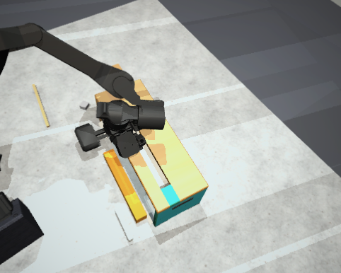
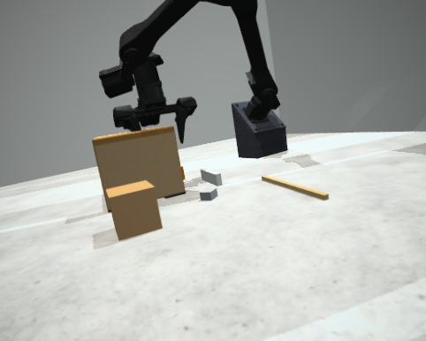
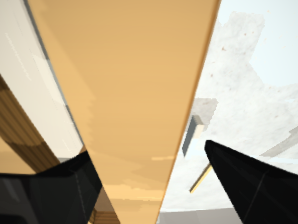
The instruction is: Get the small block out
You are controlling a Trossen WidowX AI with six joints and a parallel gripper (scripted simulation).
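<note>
Now: gripper tip 6 cm short of the orange block and 1 cm to the right of it. Also, from my gripper tip: thin yellow stick: 11 cm behind, 27 cm to the left, 8 cm below; then grey block: 1 cm ahead, 19 cm to the left, 8 cm below.
</note>
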